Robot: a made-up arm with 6 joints. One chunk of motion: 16 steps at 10 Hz.
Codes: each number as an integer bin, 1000 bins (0 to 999) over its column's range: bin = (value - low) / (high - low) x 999, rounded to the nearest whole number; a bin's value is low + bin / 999 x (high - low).
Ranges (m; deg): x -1.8..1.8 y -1.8..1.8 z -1.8..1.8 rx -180..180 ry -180..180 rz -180..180
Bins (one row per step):
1: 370 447 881 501 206 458
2: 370 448 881 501 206 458
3: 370 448 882 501 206 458
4: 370 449 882 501 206 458
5: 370 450 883 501 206 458
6: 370 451 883 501 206 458
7: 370 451 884 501 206 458
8: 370 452 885 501 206 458
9: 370 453 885 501 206 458
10: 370 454 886 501 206 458
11: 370 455 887 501 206 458
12: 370 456 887 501 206 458
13: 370 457 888 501 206 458
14: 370 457 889 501 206 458
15: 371 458 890 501 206 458
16: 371 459 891 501 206 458
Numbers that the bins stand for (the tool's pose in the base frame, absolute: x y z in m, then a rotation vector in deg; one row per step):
1: -0.4667 -0.1892 1.3748 0.54 -105.77 -14.95
2: -0.4667 -0.1856 1.3748 0.54 -105.77 -14.95
3: -0.4667 -0.1856 1.3784 0.54 -105.77 -14.95
4: -0.4667 -0.1820 1.3784 0.54 -105.77 -14.95
5: -0.4667 -0.1784 1.3820 0.54 -105.77 -14.95
6: -0.4667 -0.1748 1.3820 0.54 -105.77 -14.95
7: -0.4667 -0.1748 1.3856 0.54 -105.77 -14.95
8: -0.4667 -0.1712 1.3892 0.54 -105.77 -14.95
9: -0.4667 -0.1676 1.3892 0.54 -105.77 -14.95
10: -0.4667 -0.1640 1.3928 0.54 -105.77 -14.95
11: -0.4667 -0.1604 1.3964 0.54 -105.77 -14.95
12: -0.4667 -0.1568 1.3964 0.54 -105.77 -14.95
13: -0.4667 -0.1532 1.4000 0.54 -105.77 -14.95
14: -0.4667 -0.1532 1.4036 0.54 -105.77 -14.95
15: -0.4631 -0.1495 1.4072 0.54 -105.77 -14.95
16: -0.4631 -0.1459 1.4108 0.54 -105.77 -14.95

